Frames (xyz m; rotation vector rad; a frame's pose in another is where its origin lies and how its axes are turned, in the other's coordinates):
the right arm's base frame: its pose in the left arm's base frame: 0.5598 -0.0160 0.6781 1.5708 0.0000 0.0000
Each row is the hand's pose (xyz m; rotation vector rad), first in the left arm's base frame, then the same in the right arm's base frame.
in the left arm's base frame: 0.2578 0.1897 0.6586 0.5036 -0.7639 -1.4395
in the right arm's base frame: -0.3020 -0.0195 -0.2057 -0.7074 -1.5803 -0.4846
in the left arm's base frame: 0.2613 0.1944 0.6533 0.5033 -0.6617 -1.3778
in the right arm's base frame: -0.2985 -0.0248 -0.2104 -0.7520 -1.4672 -0.5152
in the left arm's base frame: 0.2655 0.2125 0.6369 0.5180 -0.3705 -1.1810
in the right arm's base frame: -0.2943 -0.0412 -0.2285 -0.8480 -1.1220 -0.5862
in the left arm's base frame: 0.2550 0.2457 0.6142 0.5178 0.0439 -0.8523
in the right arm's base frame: -0.3048 -0.0639 -0.2617 -0.9564 -0.5887 -0.6526
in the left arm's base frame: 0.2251 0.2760 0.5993 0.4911 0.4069 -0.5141
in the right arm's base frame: -0.3347 -0.0788 -0.2920 -1.0226 -0.0785 -0.6748
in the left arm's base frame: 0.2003 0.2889 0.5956 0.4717 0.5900 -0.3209
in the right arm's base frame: -0.3595 -0.0825 -0.3049 -1.0390 0.1976 -0.6690
